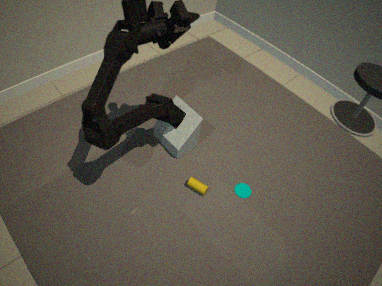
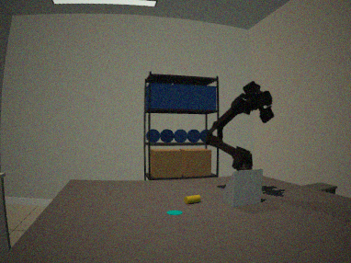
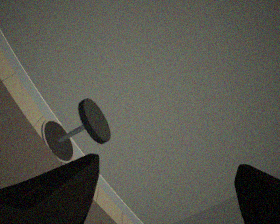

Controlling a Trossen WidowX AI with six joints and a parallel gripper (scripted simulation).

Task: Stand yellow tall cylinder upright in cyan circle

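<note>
Now: gripper tip 430 mm above the yellow tall cylinder, 260 mm short of it and 170 mm to the left of it. From my gripper tip the other things lie so: cyan circle 440 mm below, 380 mm ahead, 60 mm to the right.
</note>
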